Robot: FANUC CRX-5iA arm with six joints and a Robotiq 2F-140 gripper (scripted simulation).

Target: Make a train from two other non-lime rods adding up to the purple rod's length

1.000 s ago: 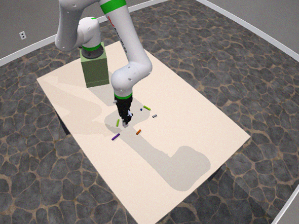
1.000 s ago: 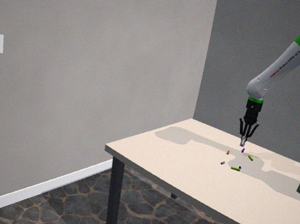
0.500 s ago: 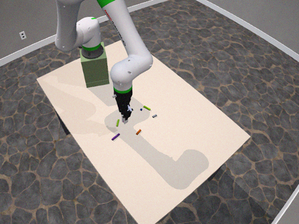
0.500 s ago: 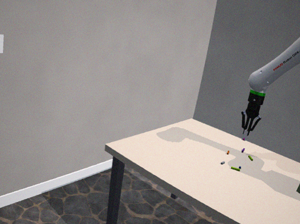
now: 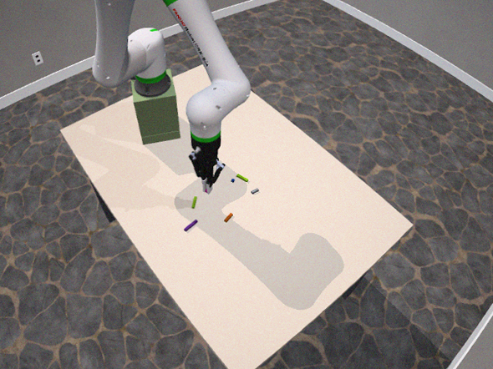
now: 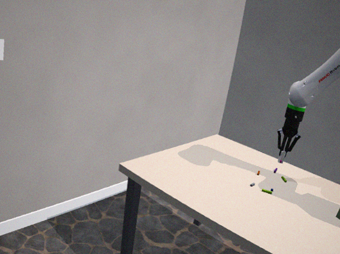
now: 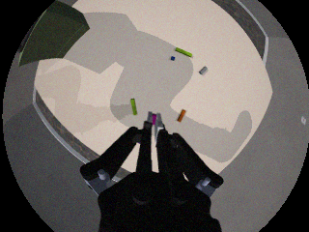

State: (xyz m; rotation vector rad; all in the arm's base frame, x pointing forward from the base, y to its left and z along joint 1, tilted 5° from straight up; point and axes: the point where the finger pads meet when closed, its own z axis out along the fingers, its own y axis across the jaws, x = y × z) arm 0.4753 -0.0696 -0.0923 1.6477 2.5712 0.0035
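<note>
Now: the orange rod 130 mm below my hand, 90 mm ahead of it and 30 mm to the left of it. Round my hand: magenta rod: 30 mm below; then purple rod: 130 mm below, 110 mm to the right, 30 mm ahead; then blue rod: 150 mm to the left, 130 mm below, 40 mm behind.
</note>
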